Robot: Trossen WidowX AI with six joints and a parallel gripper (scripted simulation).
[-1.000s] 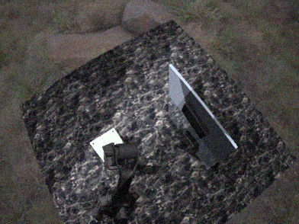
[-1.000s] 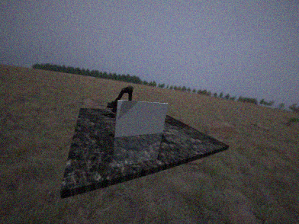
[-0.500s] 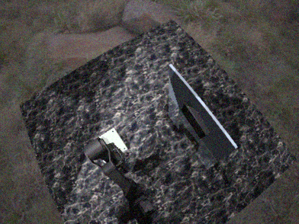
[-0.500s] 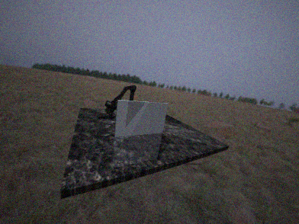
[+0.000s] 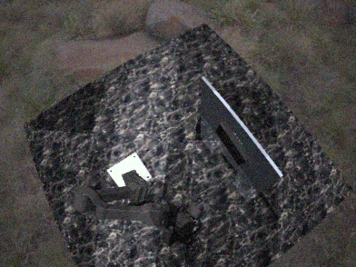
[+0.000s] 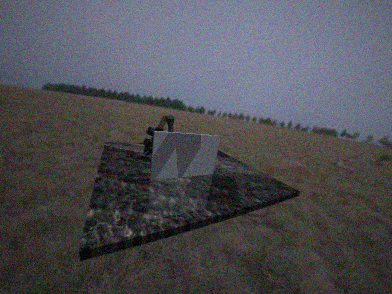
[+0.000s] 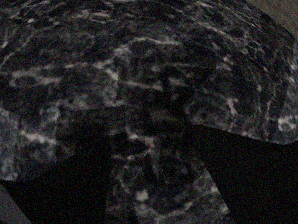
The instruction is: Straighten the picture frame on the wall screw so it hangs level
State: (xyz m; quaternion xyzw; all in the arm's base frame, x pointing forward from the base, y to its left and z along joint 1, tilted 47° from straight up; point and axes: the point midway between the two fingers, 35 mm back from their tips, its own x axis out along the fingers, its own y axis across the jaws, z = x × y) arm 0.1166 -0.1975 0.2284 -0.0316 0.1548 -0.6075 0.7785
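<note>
My gripper tip is 32 cm short of the picture frame, 24 cm to the right of it and 12 cm below it. Round my gripper tip: wall panel 33 cm ahead, 25 cm to the left, 11 cm above.
</note>
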